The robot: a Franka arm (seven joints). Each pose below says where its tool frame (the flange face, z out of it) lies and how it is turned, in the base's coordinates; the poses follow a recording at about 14 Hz.
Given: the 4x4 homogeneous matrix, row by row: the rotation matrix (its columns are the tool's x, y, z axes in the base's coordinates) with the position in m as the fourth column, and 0 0 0 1 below. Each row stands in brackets.
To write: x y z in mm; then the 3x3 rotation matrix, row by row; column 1 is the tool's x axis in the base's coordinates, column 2 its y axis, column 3 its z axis. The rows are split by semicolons. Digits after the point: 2 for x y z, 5 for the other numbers.
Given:
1: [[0.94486 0.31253 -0.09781 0.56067], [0.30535 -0.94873 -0.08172 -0.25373], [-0.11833 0.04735 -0.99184 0.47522], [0 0 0 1]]
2: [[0.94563 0.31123 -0.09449 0.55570], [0.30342 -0.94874 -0.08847 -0.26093], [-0.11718 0.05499 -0.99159 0.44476], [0 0 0 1]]
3: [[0.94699 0.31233 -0.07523 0.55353], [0.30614 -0.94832 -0.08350 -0.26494], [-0.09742 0.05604 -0.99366 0.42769], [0 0 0 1]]
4: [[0.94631 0.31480 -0.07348 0.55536], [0.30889 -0.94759 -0.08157 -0.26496], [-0.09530 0.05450 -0.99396 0.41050], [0 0 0 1]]
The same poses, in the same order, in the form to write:
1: 560.67 -253.73 475.22; 0.94486 0.31253 -0.09781; 0.30535 -0.94873 -0.08172; -0.11833 0.04735 -0.99184
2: 555.70 -260.93 444.76; 0.94563 0.31123 -0.09449; 0.30342 -0.94874 -0.08847; -0.11718 0.05499 -0.99159
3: 553.53 -264.94 427.69; 0.94699 0.31233 -0.07523; 0.30614 -0.94832 -0.08350; -0.09742 0.05604 -0.99366
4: 555.36 -264.96 410.50; 0.94631 0.31480 -0.07348; 0.30889 -0.94759 -0.08157; -0.09530 0.05450 -0.99396
